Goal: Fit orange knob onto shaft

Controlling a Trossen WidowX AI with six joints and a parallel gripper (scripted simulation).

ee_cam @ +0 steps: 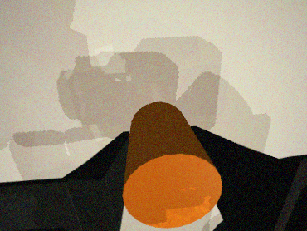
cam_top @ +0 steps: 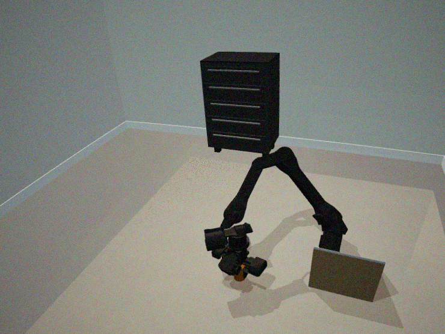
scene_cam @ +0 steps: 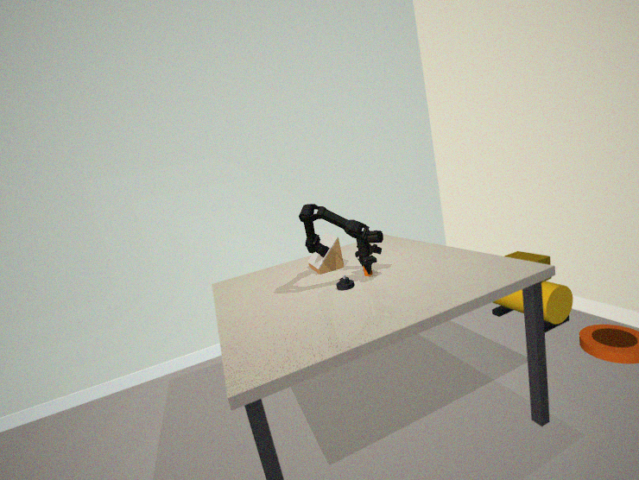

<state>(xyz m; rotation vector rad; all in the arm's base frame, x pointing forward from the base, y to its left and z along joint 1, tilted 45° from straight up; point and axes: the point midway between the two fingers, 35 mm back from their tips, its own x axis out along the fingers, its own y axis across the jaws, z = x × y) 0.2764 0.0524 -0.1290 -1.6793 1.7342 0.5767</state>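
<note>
Now: the orange knob 30 mm above my gripper tip. Also, from my gripper tip: dark round pedestal: 150 mm to the right, 70 mm ahead, 20 mm above.
</note>
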